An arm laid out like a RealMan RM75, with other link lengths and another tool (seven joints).
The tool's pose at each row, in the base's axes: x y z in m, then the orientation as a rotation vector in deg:
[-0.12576 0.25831 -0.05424 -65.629 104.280 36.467]
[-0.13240 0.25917 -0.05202 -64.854 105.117 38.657]
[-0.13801 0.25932 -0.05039 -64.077 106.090 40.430]
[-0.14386 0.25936 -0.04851 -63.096 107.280 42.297]
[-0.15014 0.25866 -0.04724 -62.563 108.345 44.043]
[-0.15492 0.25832 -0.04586 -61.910 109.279 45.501]
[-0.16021 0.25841 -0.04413 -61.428 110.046 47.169]
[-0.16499 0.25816 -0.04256 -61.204 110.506 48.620]
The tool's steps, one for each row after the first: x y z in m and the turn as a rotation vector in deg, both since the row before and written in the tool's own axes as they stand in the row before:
[-0.00100 0.00627 -0.00308 -1.149 -0.184 1.695]
[-0.00023 0.00511 -0.00283 -0.877 0.029 1.597]
[-0.00019 0.00533 -0.00305 -0.857 0.103 1.844]
[0.00094 0.00539 -0.00341 -0.992 0.272 1.508]
[0.00040 0.00426 -0.00257 -0.735 0.172 1.380]
[0.00021 0.00497 -0.00250 -0.962 0.116 1.289]
[0.00041 0.00438 -0.00246 -0.924 0.054 0.916]

